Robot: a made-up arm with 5 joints. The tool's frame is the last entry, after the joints.
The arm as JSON. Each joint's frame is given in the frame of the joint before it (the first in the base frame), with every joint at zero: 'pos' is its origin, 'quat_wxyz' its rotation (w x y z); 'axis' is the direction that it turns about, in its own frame. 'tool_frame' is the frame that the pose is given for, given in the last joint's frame.
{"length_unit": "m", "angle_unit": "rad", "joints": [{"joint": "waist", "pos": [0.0, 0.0, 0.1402], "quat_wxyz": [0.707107, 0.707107, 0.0, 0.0], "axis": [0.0, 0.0, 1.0]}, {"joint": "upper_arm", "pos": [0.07, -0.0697, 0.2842], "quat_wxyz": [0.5, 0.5, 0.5, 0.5], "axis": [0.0, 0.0, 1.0]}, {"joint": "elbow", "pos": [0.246, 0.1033, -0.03], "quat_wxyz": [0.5, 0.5, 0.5, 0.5], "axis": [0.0, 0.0, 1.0]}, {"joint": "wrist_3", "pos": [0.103, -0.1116, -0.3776], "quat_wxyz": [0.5, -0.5, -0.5, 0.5], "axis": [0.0, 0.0, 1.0]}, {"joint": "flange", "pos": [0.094, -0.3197, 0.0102], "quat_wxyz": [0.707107, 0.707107, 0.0, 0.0], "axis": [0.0, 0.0, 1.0]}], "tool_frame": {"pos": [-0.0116, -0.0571, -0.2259], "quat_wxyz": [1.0, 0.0, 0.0, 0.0]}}
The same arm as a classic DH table. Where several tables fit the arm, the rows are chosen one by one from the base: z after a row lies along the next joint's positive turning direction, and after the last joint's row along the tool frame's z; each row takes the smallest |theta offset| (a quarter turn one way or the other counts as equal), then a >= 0, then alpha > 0; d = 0 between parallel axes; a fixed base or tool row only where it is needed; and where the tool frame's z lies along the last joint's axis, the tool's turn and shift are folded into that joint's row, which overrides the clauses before.
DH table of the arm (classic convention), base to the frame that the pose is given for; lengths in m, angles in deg. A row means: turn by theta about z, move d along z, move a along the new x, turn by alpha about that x. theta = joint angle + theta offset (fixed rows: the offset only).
base (fixed): d 0.1402  theta offset 0  a 0  alpha 90
waist: d 0.2842  theta offset -90  a 0.0697  alpha -90
upper_arm: d 0.04  theta offset -90  a 0.1033  alpha 90
elbow: d -0.1316  theta offset -90  a 0.1116  alpha 90
wrist_3: d -0.0928  theta offset 0  a -0.094  alpha -90
flange: d 0  theta offset 78.52  a 0.0583  alpha 0
tool (fixed): d 0.0938  theta offset 101.48  a 0  alpha 0

